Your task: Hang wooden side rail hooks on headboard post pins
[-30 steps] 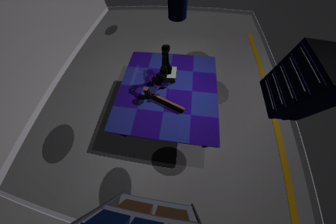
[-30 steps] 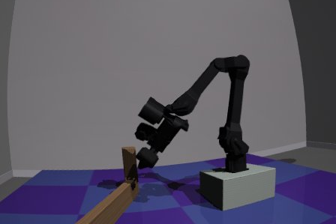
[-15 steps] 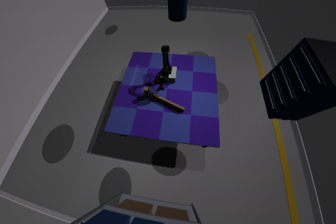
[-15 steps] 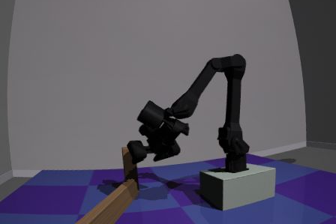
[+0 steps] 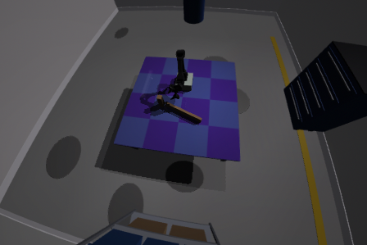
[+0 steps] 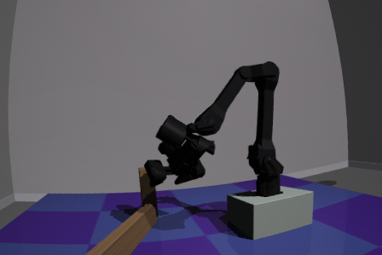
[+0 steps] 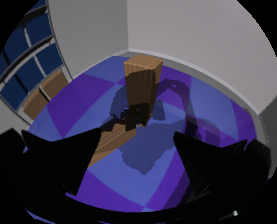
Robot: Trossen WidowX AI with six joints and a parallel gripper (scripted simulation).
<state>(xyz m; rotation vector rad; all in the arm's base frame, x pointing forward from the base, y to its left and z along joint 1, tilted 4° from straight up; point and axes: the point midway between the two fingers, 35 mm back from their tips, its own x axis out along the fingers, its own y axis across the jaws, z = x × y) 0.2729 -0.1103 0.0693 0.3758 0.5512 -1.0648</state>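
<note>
Now: gripper tip 100 mm to the left of the wooden headboard post, 60 mm above it and 40 mm short of it.
</note>
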